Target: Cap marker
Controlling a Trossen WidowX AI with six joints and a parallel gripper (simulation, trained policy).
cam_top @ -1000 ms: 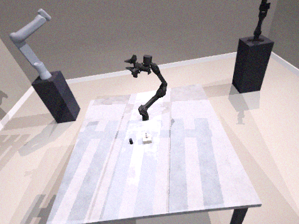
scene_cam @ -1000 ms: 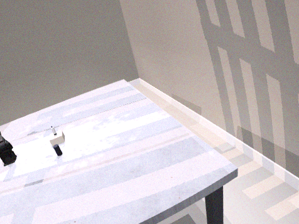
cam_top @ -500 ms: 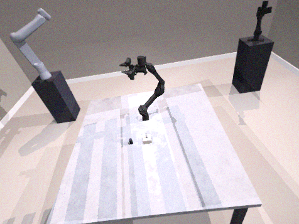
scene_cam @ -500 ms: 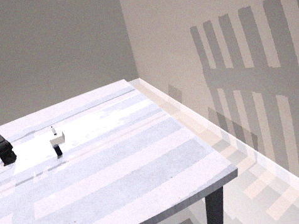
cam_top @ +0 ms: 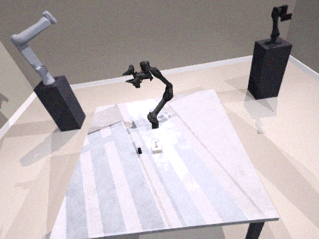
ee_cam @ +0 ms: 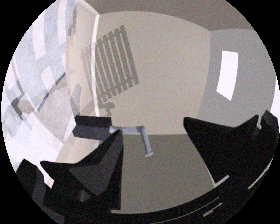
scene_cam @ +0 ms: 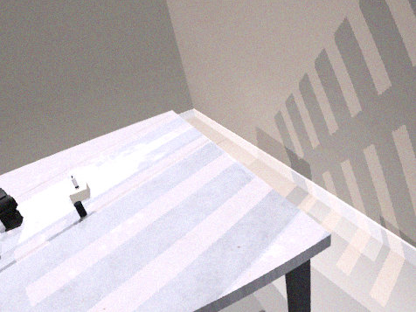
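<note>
My gripper tip is now 330 mm short of the dark cap, 30 mm to the right of it and 480 mm above it. Round my gripper tip: pale holder block: 320 mm ahead, 170 mm to the left, 490 mm below.
</note>
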